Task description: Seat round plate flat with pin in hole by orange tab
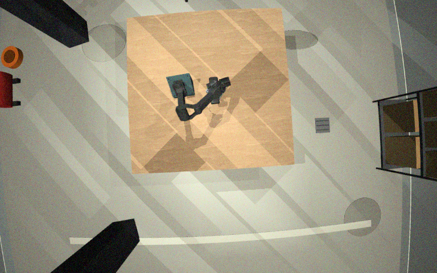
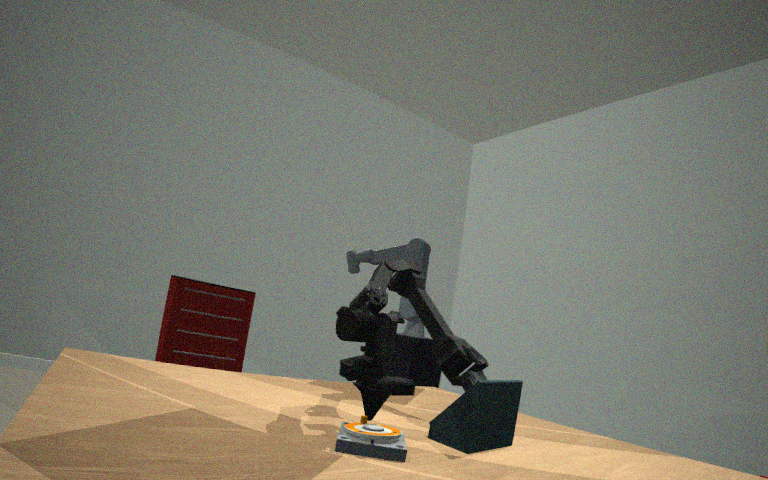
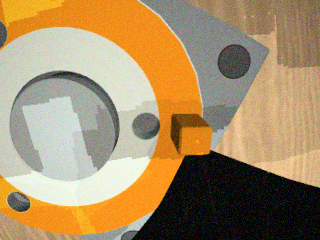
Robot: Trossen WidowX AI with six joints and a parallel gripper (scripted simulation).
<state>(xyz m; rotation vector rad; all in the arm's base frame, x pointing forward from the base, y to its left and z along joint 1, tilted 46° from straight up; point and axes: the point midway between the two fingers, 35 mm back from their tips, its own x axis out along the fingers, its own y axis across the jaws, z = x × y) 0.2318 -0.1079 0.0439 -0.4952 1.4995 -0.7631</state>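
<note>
The square grey base is 3 cm ahead of my gripper tip, 4 cm to the left of it and 2 cm below it.
</note>
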